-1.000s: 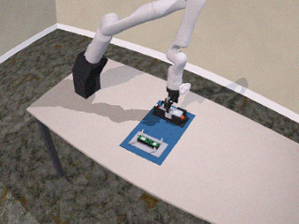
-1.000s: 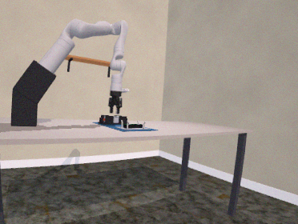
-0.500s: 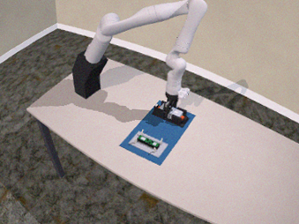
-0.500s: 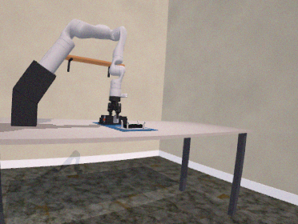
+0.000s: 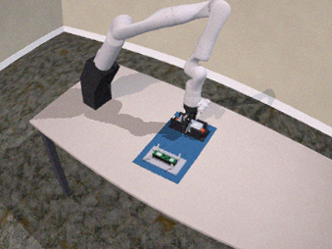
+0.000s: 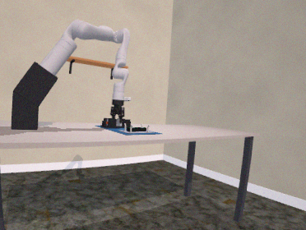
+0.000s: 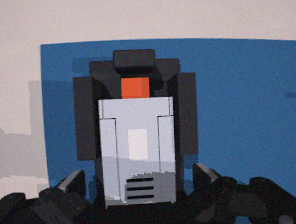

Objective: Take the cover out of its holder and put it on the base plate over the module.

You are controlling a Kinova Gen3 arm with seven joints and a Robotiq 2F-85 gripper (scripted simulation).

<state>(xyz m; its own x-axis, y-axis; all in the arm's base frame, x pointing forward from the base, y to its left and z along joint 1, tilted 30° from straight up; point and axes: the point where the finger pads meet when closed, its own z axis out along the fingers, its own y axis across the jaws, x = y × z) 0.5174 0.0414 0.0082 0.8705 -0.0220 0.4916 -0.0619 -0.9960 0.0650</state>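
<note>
Right now my hand is right at the light grey cover.
</note>
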